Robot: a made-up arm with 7 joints.
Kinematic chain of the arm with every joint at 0, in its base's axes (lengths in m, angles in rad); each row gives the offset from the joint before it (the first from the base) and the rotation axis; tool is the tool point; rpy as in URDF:
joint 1: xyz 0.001 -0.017 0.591 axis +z
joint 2: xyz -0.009 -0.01 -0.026 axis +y
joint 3: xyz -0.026 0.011 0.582 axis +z
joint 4: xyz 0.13 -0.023 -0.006 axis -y
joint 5: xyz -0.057 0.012 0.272 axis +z
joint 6: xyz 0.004 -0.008 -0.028 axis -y
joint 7: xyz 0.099 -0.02 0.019 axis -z
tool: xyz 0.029 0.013 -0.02 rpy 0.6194 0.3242 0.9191
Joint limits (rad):
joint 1: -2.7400..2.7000
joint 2: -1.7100..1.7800
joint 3: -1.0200..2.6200
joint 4: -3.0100..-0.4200
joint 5: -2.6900..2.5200
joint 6: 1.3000..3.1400
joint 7: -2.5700..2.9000
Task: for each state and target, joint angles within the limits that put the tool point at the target. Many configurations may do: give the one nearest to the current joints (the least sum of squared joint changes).
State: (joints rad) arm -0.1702 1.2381 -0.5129 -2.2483 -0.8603 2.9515 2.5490
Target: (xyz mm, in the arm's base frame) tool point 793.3 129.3 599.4
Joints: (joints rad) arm 0.3208 1.0748 -0.3121 -1.5761 -0.8432 2.9039 2.4412
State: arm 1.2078 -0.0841 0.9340 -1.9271 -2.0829 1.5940 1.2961
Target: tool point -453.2 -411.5 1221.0
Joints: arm 1.5487 -0.6670 1.2846 -1.3464 -2.0802 1.5611 1.3041
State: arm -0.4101 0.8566 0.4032 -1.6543 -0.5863 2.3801 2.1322
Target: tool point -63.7 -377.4 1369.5
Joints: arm -1.1889 0.0181 -0.4357 -1.2370 -0.4554 2.3261 2.0649
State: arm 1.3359 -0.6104 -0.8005 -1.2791 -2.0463 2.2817 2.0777
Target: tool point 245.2 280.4 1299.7
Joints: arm 1.4667 -0.0222 -0.6771 -1.3497 -2.0577 2.2595 2.0496
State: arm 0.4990 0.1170 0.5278 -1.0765 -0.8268 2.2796 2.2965
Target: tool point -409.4 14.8 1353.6
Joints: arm 0.6285 -0.6363 0.8172 -1.2040 -0.9051 2.3837 2.3521
